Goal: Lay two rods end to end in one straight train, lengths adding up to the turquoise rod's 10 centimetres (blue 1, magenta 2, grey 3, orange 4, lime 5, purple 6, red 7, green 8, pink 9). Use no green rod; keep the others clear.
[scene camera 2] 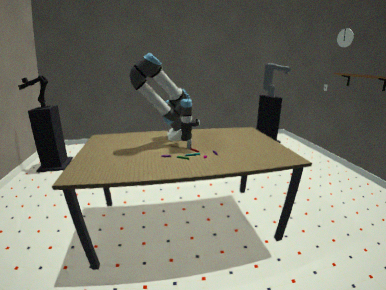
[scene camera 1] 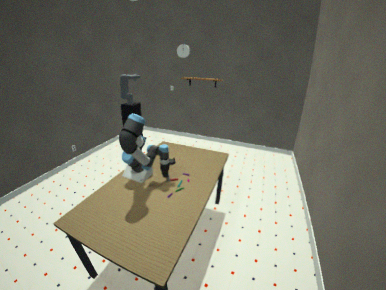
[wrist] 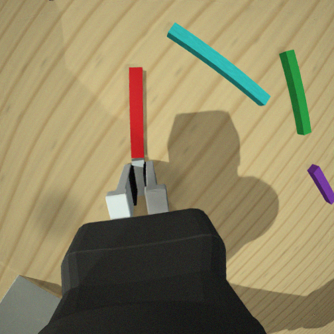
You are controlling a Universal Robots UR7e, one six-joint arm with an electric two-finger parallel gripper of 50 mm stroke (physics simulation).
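The red rod lies flat on the table. My gripper is shut on the short grey rod, low over the table. In the wrist view the grey rod's far end is at the red rod's near end, roughly in line with it; whether they touch is hard to tell. The fingers hide part of the grey rod. The turquoise rod lies slantwise, apart from the red rod.
The green rod lies beyond the turquoise one. A purple rod lies near it. Another purple-looking rod and a small magenta rod lie on the other side.
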